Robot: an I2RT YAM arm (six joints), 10 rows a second.
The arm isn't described. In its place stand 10 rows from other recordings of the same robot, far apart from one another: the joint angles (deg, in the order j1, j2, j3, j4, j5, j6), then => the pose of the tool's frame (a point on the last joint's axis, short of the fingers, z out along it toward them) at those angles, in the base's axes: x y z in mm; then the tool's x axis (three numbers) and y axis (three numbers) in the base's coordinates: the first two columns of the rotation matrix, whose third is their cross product.
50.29, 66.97, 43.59, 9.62, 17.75, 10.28 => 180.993 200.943 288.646 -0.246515 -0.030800 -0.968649 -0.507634 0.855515 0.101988
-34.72, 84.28, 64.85, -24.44, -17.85, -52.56 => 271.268 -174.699 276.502 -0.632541 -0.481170 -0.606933 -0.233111 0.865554 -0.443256
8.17, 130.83, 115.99, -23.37, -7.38, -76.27 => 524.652 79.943 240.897 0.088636 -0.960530 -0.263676 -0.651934 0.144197 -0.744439
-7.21, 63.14, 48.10, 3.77, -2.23, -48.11 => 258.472 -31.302 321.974 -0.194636 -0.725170 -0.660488 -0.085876 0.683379 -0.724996
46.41, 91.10, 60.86, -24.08, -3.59, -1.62 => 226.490 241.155 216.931 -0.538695 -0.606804 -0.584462 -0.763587 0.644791 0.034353
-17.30, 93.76, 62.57, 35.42, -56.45, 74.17 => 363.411 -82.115 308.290 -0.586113 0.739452 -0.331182 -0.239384 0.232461 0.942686
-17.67, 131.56, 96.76, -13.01, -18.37, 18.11 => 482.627 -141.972 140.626 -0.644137 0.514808 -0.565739 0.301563 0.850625 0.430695
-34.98, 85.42, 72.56, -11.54, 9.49, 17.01 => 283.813 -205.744 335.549 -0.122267 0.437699 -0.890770 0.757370 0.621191 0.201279
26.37, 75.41, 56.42, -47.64, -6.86, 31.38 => 220.361 113.991 245.625 -0.953877 0.104140 -0.281554 0.015531 0.953763 0.300157
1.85, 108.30, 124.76, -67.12, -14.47, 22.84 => 389.123 21.469 407.219 -0.785972 0.350655 -0.509204 0.125333 0.896872 0.424161
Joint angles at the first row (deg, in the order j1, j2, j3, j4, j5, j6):
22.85, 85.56, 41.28, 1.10, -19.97, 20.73
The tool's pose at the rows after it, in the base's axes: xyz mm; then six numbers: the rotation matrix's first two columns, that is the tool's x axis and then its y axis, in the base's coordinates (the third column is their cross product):
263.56 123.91 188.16 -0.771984 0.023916 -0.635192 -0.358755 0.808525 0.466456
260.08 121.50 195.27 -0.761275 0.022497 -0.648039 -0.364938 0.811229 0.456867
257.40 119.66 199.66 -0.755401 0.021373 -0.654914 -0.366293 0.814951 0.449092
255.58 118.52 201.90 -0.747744 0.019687 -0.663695 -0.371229 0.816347 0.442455
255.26 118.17 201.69 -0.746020 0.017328 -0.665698 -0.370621 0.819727 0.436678
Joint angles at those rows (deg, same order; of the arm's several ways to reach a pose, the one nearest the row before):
22.81, 82.63, 41.28, 0.49, -19.79, 19.97
22.68, 80.71, 41.28, -0.82, -19.42, 19.46
22.59, 79.39, 41.25, -1.87, -19.03, 19.14
22.55, 78.57, 41.01, -2.02, -18.79, 18.79
22.54, 78.48, 40.93, -2.09, -18.46, 18.57

